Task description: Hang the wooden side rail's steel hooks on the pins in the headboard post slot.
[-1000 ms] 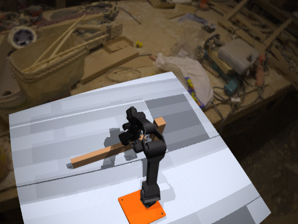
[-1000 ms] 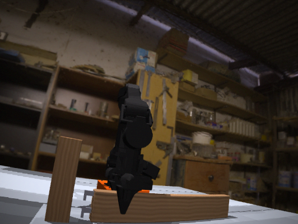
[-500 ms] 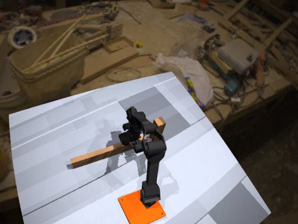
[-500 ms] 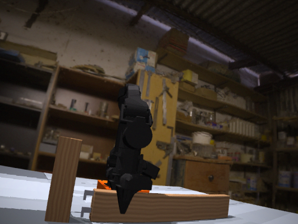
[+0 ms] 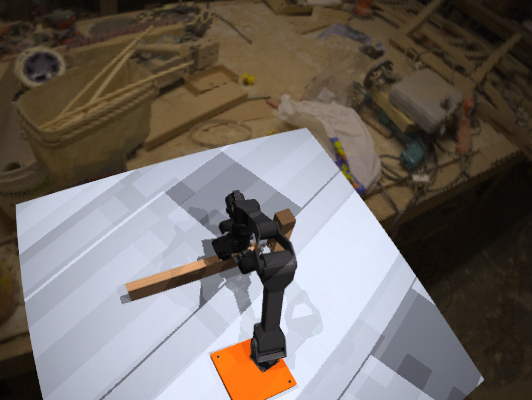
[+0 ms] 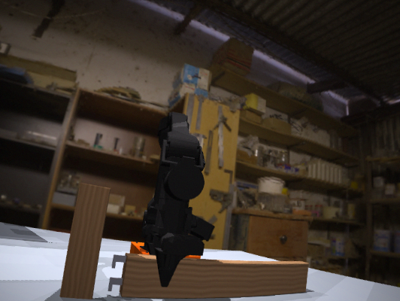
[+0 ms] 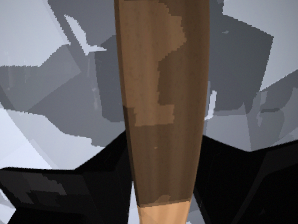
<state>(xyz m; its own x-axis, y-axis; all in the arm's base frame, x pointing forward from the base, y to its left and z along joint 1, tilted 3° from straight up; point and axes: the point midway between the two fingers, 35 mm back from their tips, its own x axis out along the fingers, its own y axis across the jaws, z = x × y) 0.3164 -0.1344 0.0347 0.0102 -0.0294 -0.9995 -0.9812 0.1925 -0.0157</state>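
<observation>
The wooden headboard post is 140 mm to the right of my gripper tip, 60 mm above it and 20 mm behind it.
</observation>
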